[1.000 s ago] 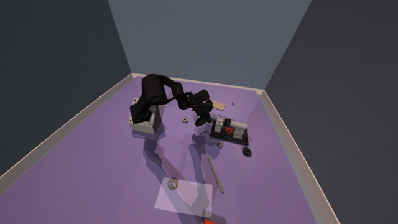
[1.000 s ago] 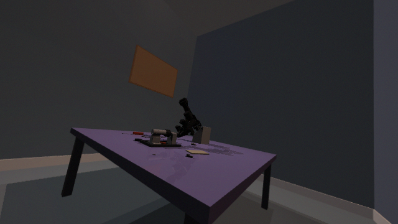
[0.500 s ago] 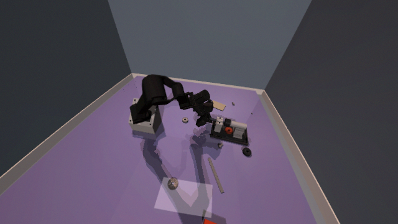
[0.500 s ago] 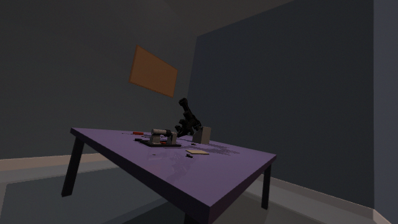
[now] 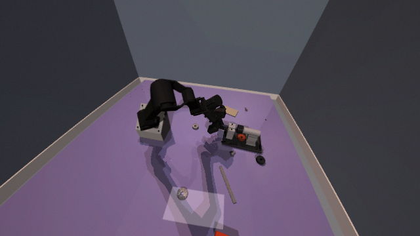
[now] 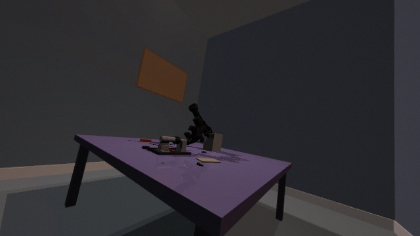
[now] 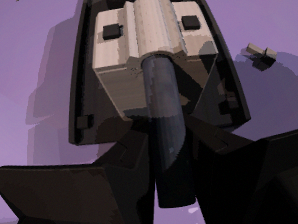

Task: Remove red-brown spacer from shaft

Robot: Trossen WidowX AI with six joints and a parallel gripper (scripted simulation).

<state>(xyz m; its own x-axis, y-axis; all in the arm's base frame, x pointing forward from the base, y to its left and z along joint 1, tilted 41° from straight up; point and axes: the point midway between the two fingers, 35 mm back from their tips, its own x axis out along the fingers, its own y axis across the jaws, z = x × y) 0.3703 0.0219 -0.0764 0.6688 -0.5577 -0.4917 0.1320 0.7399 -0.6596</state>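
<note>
Right now the black spacer is 8 cm ahead of my gripper tip, 1 cm to the right of it and 2 cm above it. The rest, counted from my gripper tip: grey washer (18 cm behind, 3 cm to the left, 5 cm below); red-brown spacer (11 cm ahead, 2 cm to the right, 4 cm below); dark shaft (4 cm ahead, 1 cm to the right, 2 cm above).
</note>
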